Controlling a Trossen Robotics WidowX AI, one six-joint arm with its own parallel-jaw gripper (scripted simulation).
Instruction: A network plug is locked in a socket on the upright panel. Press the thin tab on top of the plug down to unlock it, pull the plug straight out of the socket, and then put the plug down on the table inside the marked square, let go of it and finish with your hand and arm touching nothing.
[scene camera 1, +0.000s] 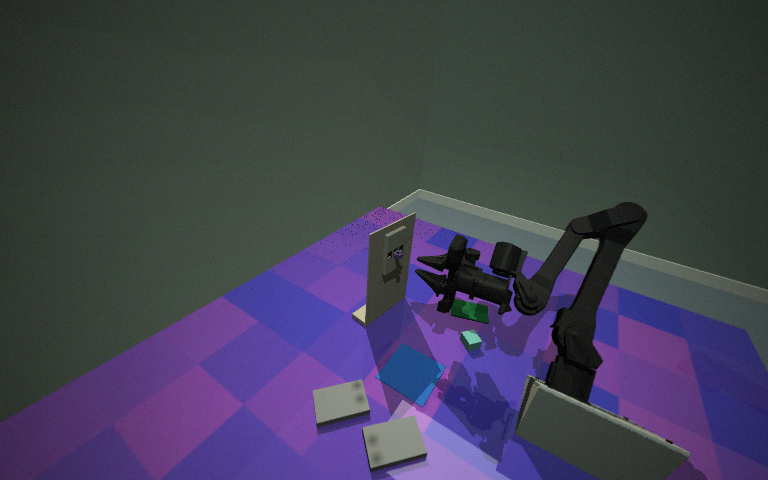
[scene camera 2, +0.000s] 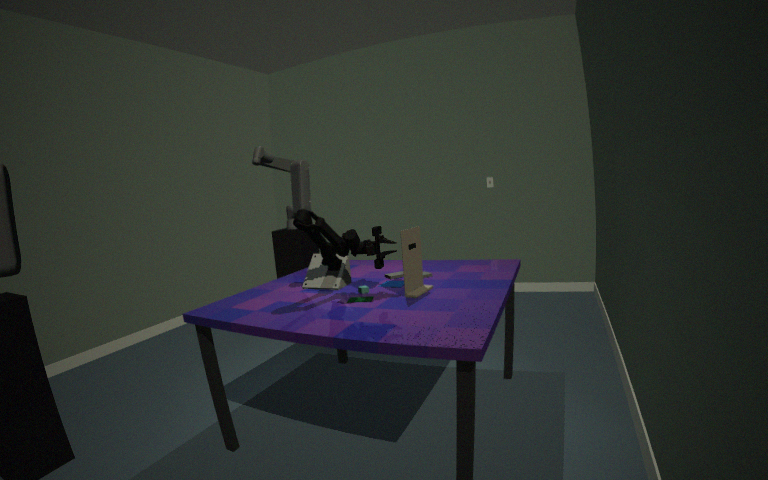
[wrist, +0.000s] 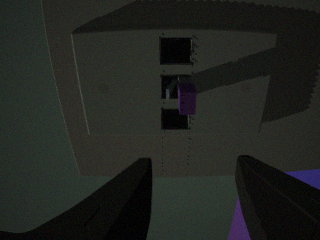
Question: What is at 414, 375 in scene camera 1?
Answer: A blue marked square.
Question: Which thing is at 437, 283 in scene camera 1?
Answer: The gripper.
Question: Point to the gripper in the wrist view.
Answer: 194, 168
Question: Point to a beige upright panel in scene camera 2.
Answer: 414, 285
